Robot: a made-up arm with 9 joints. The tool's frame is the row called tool.
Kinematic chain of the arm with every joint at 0, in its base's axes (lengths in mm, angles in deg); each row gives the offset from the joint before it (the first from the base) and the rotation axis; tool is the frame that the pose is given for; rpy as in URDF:
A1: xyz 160 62 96 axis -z
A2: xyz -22 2 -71 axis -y
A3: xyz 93 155 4 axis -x
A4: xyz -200 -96 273 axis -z
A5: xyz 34 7 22 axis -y
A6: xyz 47 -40 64 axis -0.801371 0.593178 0.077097
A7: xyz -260 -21 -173 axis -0.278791 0.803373 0.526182
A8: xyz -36 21 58 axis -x
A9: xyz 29 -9 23 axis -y
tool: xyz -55 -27 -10 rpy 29.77 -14.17 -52.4
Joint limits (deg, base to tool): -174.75..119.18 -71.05..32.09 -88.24..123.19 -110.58..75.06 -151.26..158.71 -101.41..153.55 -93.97..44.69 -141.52..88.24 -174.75..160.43
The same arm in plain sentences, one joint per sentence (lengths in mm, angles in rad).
The arm has nine revolute joints in a row. What follows holds with every joint at zero, and every direction is one of the base frame's.
Joint 1 is mounted 160 mm along +x and 62 mm along +y and 96 mm along +z from the base frame's origin and turns about -z, from -3.05 to 2.0801 rad.
Joint 2 is mounted 22 mm along -x and 2 mm along +y and 71 mm along -z from joint 1 and turns about -y, from -1.2401 to 0.5601 rad.
Joint 3 is mounted 93 mm along +x and 155 mm along +y and 4 mm along +z from joint 2 and turns about -x, from -1.5401 to 2.1501 rad.
Joint 4 is mounted 200 mm along -x and 96 mm along -y and 273 mm along +z from joint 3 and turns about -z, from -1.93 to 1.31 rad.
Joint 5 is mounted 34 mm along +x and 7 mm along +y and 22 mm along +z from joint 4 and turns about -y, from -2.64 to 2.77 rad.
Joint 6 is mounted 47 mm along +x and 40 mm along -y and 64 mm along +z from joint 5 and turns about the direction (-0.801371, 0.593178, 0.077097), from -1.7699 to 2.68 rad.
Joint 7 is mounted 260 mm along -x and 21 mm along -y and 173 mm along -z from joint 6 and turns about the direction (-0.278791, 0.803373, 0.526182), from -1.6401 to 0.78 rad.
Joint 8 is mounted 36 mm along -x and 21 mm along +y and 58 mm along +z from joint 7 and turns about -x, from -2.47 to 1.5401 rad.
Joint 9 is mounted 29 mm along +x and 9 mm along -y and 23 mm along +z from joint 8 and turns about -y, from -3.05 to 2.8 rad.
The tool frame, which is the frame that the pose is given for, is mounted 55 mm along -x and 27 mm along -y and 10 mm along -z from joint 9; its axes are the base frame's turned by roll 0.5196, pitch -0.2473 and yaw -0.9146 rad (as in URDF: about the fixed x, then y, then z).

